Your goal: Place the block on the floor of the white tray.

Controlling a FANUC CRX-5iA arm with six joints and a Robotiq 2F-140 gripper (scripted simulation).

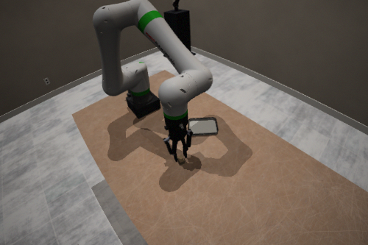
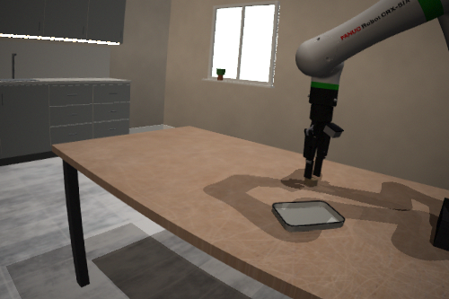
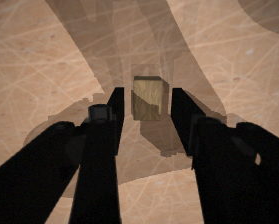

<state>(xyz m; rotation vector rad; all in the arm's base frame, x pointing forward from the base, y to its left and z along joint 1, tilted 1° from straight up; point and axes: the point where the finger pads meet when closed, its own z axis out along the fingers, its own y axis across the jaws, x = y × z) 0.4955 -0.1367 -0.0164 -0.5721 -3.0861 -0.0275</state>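
The wooden block is 5 cm below my hand. From my hand the other things lie so: white tray: 25 cm to the left, 7 cm behind, 5 cm below.
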